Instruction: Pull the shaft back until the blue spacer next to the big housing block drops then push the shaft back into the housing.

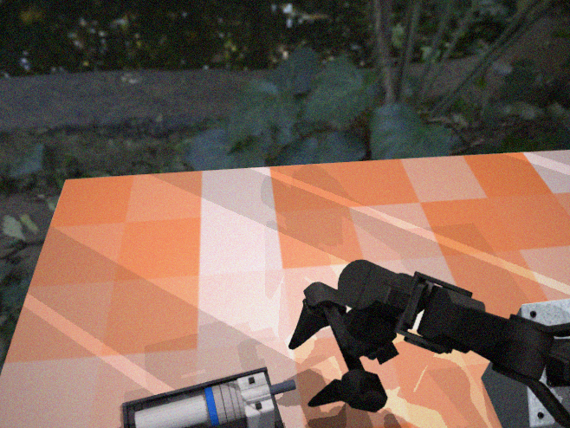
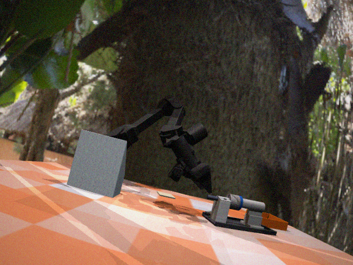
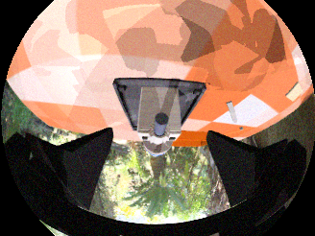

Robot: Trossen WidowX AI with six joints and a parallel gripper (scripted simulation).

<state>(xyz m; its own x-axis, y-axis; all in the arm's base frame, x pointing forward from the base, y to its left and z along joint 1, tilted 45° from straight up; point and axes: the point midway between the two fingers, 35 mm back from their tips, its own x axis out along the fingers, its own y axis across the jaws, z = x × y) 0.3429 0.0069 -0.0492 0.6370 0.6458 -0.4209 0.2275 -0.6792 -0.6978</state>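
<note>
The thin dark shaft is 80 mm ahead of my gripper tip, 20 mm to the left of it and 20 mm below it. Round my gripper tip: blue spacer 120 mm ahead, 30 mm to the left, 20 mm below; small flat plate 160 mm behind, 410 mm to the left, 90 mm below; orange tray 310 mm ahead, 230 mm to the left, 90 mm below.
</note>
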